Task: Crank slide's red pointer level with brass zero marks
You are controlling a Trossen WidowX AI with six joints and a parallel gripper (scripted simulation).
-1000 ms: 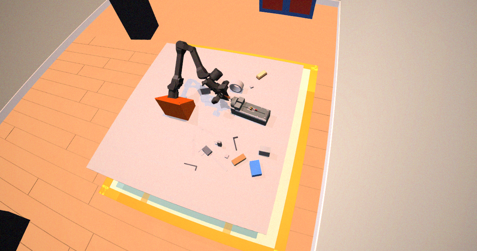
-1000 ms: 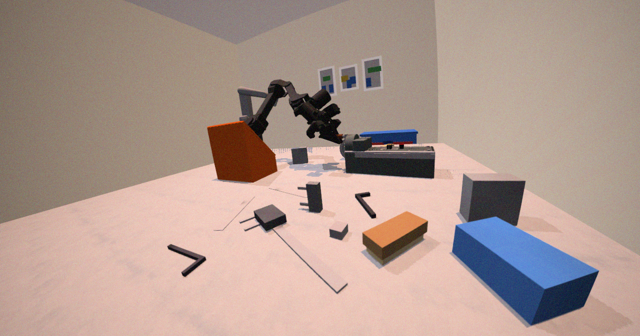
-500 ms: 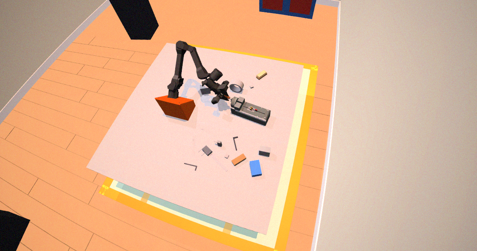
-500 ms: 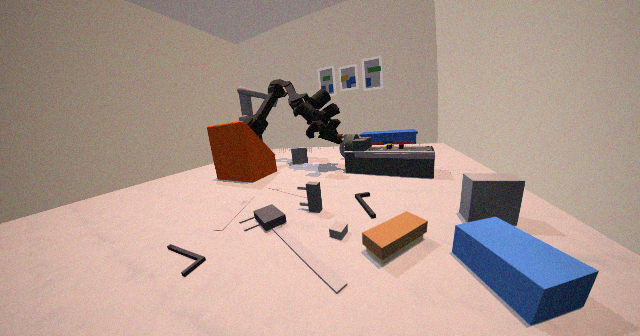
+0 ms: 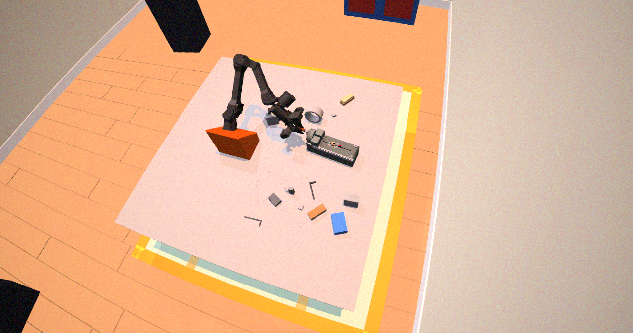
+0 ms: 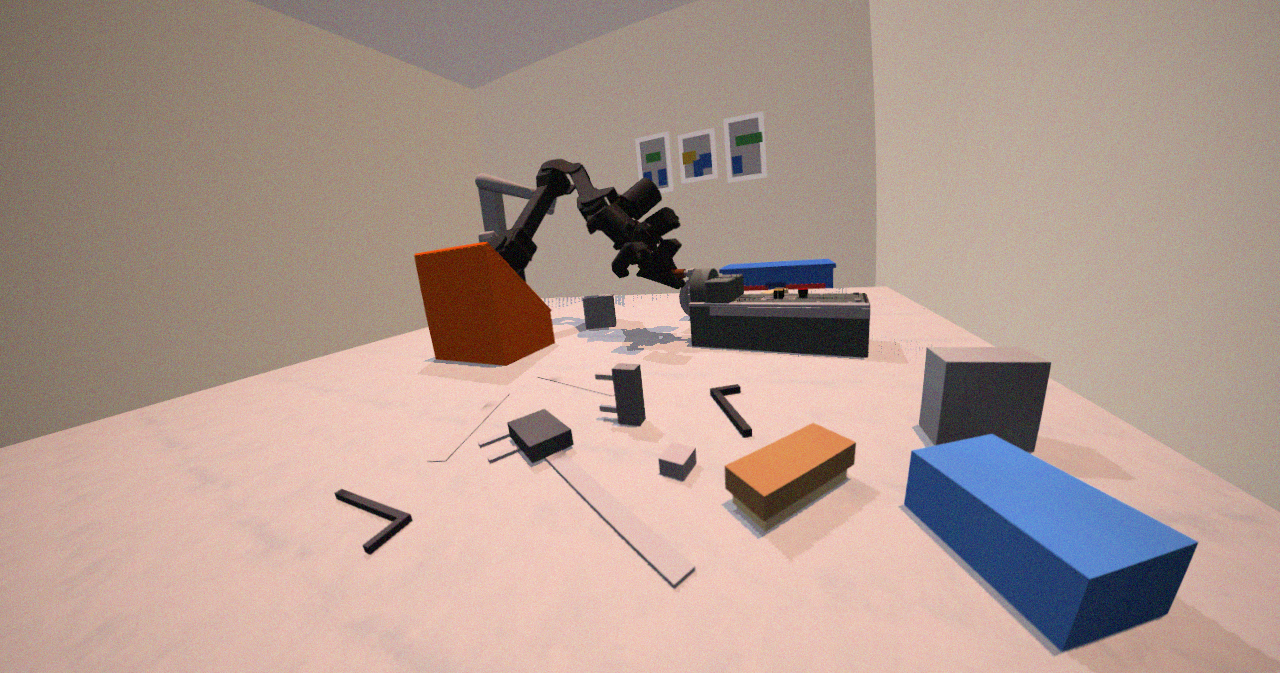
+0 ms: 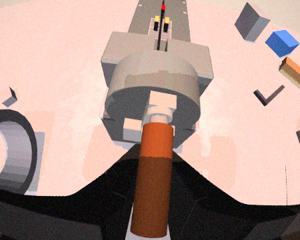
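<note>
Now: gripper tip 2 cm below the crank handle and 2 cm past it. From my gripper tip the other things lie so: red pointer: 19 cm ahead, 5 cm to the right, 1 cm below; then blue block: 43 cm to the right, 24 cm ahead, 8 cm below.
</note>
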